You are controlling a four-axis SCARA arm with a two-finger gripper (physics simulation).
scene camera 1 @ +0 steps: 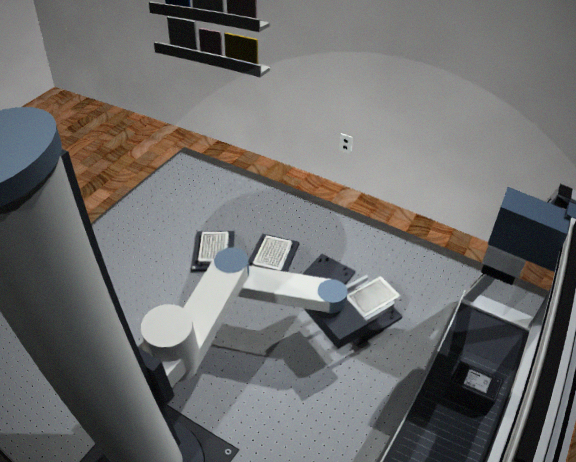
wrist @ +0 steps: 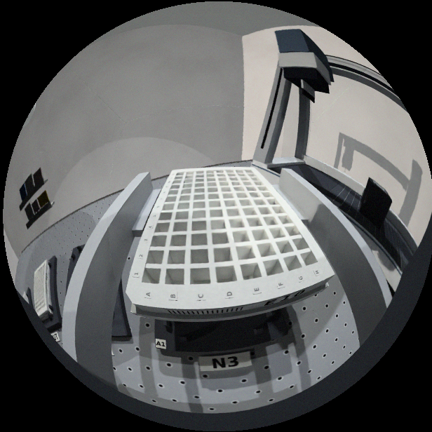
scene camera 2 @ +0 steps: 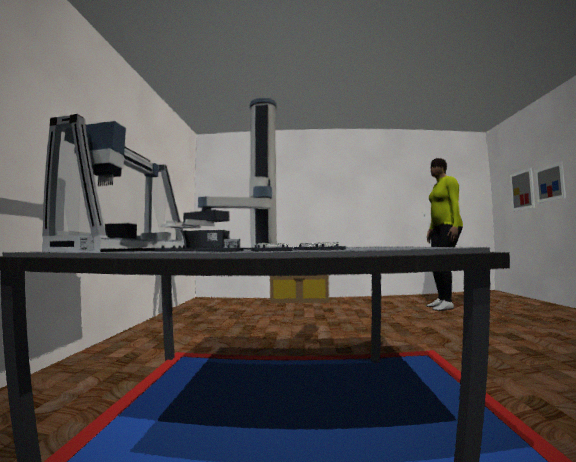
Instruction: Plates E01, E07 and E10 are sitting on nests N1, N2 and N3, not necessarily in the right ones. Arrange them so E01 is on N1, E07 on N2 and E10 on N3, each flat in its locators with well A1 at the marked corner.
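Places are measured from the arm's base along level axes (x ahead, y left, z up), in millimetres.
Pixels of known places: gripper, fingertip midpoint: [scene camera 1: 379,291] [scene camera 2: 176,222].
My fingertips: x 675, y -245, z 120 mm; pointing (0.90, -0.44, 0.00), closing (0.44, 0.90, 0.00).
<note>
Ahead of a thing's pixels: the offset from my fingertips to its top centre. "pt": to the spot under its first point. Level surfaces: height alone.
My gripper [scene camera 1: 373,296] [wrist: 217,178] is shut on the long sides of a white grid plate, E10 {dx -21, dy +10, dz -3 mm} [scene camera 1: 375,294] [wrist: 225,247], and holds it roughly level above nest N3 {pt dx +13, dy -55, dz -95 mm} [scene camera 1: 394,317] [wrist: 215,340], with a gap below. Row A, column 1 of the plate is on the side of N3's A1 tag [wrist: 160,344]. Nest N2 {dx +39, dy +184, dz -85 mm} [scene camera 1: 331,268] [wrist: 120,315] is dark and bears no plate. A white plate {dx +40, dy +359, dz -81 mm} [scene camera 1: 273,252] [wrist: 44,290] sits on the nest left of N2. Another white plate {dx -32, dy +527, dz -81 mm} [scene camera 1: 214,246] sits on the leftmost nest. Their names are unreadable.
A gantry machine {pt dx +104, dy -248, dz +286 mm} [scene camera 2: 106,145] [wrist: 304,62] with a dark deck {dz -59 mm} [scene camera 1: 450,345] stands beside N3, bearing a black box {pt dx -149, dy -331, dz +12 mm} [scene camera 1: 477,382] [scene camera 2: 121,230] [wrist: 376,201]. The arm's column [scene camera 1: 85,300] [scene camera 2: 262,145] rises from the perforated table top {dz -107 mm} [scene camera 1: 280,425]. A person [scene camera 2: 445,215] stands beyond the table.
</note>
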